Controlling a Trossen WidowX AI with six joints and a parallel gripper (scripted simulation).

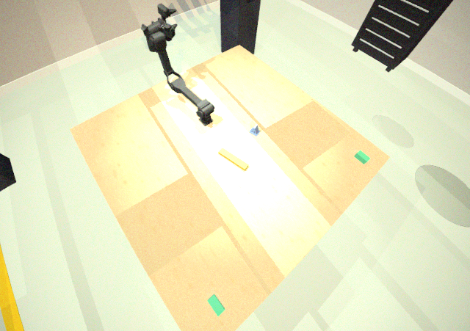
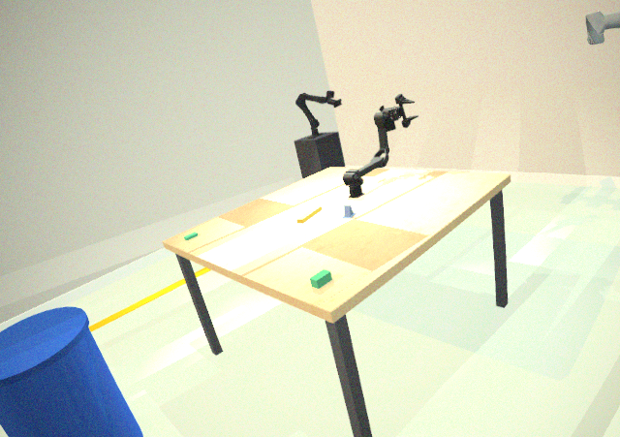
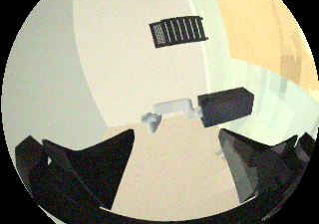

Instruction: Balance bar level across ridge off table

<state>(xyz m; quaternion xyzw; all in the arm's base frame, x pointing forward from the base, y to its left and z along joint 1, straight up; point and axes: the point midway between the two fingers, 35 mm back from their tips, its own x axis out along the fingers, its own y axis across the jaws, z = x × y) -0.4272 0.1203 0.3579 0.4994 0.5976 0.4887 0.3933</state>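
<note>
The yellow bar lies 730 mm ahead of my gripper tip, 200 mm to the right of it and 350 mm below it.
</note>
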